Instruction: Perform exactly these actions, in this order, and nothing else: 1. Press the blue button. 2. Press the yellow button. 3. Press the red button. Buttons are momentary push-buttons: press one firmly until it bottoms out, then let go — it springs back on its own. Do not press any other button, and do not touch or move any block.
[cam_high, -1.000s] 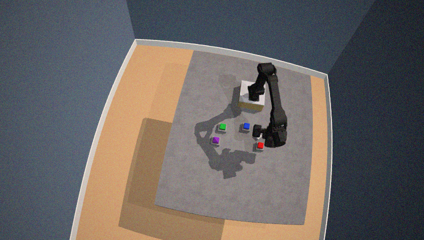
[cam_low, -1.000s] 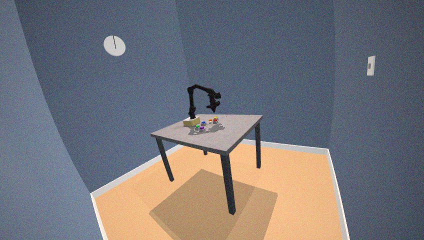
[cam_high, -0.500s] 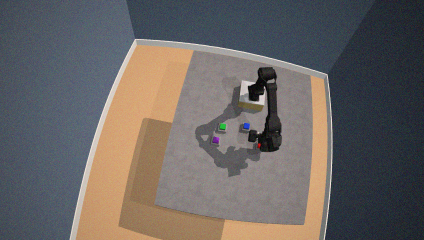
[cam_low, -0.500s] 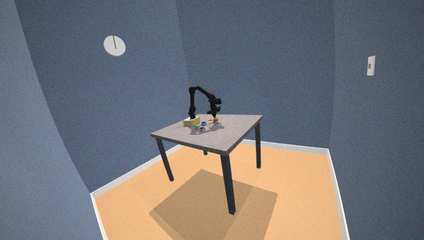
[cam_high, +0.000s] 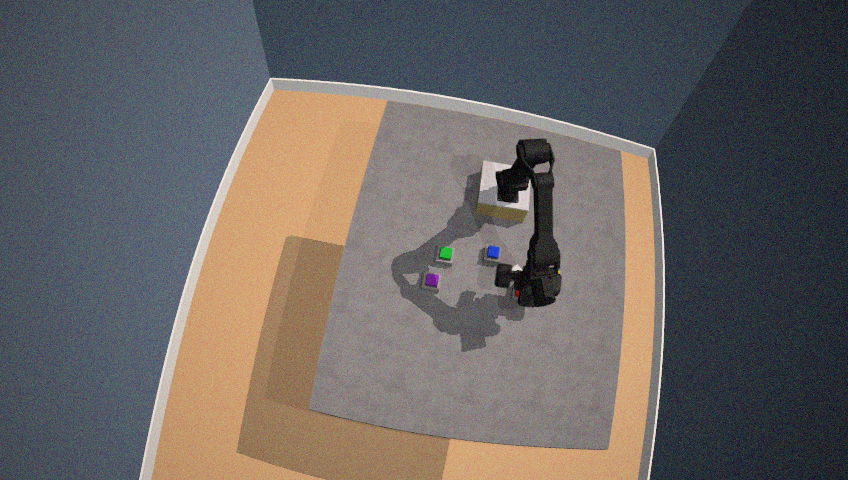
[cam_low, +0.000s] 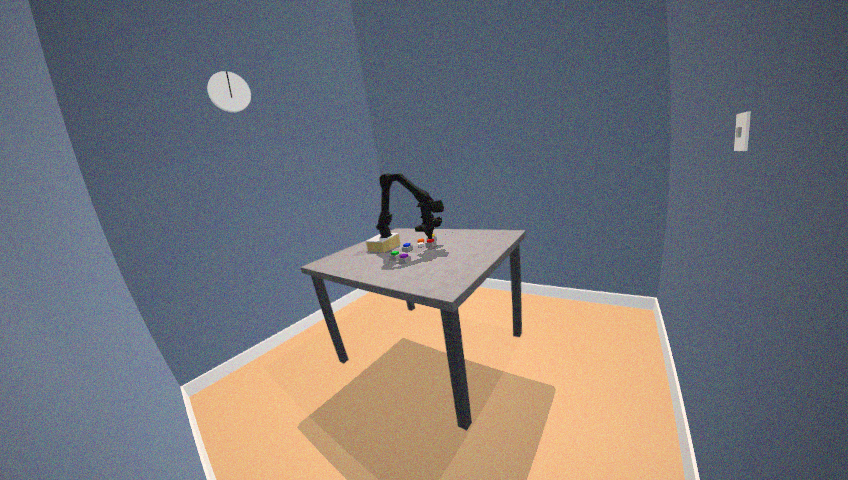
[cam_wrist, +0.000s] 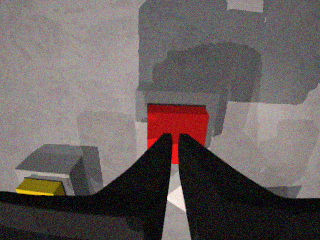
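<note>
Right now the red button is 1 cm below my gripper tip. Also, from my gripper tip: white block (7 cm behind, 3 cm below, 2 cm to the right); orange block (11 cm behind, 6 cm to the left, 3 cm below); yellow button (10 cm to the left, 6 cm behind, 1 cm below).
</note>
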